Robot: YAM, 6 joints.
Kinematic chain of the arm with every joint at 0, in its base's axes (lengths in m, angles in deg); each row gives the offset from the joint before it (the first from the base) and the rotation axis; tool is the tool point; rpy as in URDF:
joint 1: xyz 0 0 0.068 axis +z
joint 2: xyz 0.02 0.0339 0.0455 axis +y
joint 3: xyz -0.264 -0.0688 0 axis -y
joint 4: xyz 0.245 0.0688 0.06 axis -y
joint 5: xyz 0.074 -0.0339 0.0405 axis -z
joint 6: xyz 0.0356 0 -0.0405 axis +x
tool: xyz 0 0 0 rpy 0 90 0
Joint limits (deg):
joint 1: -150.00..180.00
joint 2: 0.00..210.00
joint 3: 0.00..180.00
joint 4: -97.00..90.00
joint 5: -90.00..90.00
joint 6: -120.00..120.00
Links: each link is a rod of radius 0.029 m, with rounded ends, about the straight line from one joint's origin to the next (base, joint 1, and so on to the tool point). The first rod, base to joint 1, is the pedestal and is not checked.
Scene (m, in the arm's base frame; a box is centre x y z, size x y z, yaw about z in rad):
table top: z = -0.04
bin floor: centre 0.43 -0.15 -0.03 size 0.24 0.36 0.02 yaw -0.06
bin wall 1: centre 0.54 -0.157 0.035 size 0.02 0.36 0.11 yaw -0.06
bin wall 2: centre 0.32 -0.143 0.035 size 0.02 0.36 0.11 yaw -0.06
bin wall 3: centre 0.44 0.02 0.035 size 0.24 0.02 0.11 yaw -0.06
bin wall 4: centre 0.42 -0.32 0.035 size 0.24 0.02 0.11 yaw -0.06
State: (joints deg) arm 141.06 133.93 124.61 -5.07 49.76 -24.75
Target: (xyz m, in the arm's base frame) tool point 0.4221 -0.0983 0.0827
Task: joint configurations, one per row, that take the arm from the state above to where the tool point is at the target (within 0.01 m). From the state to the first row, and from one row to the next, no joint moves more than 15 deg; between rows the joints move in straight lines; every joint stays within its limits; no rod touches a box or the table.
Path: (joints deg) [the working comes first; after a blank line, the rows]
Joints at the target: -9.09 131.05 82.84 -22.24 58.65 -24.75
Straight joint move there: touches bin wall 3.

1: 127.43 128.87 123.76 -6.78 49.26 -22.07
2: 113.80 123.81 122.92 -8.50 48.75 -19.39
3: 100.17 118.76 122.07 -10.21 48.25 -16.72
4: 86.53 113.70 121.22 -11.93 47.75 -14.04
5: 72.90 108.64 120.37 -13.64 47.25 -11.36
6: 59.27 103.58 119.53 -15.36 46.74 -8.68
7: 45.64 98.52 118.68 -17.07 46.24 -6.01
8: 31.96 106.65 109.72 -18.36 49.34 -10.69
9: 18.28 114.79 100.76 -19.66 52.44 -15.38
10: 4.59 122.92 91.80 -20.95 55.55 -20.06
11: -9.09 131.05 82.84 -22.24 58.65 -24.75

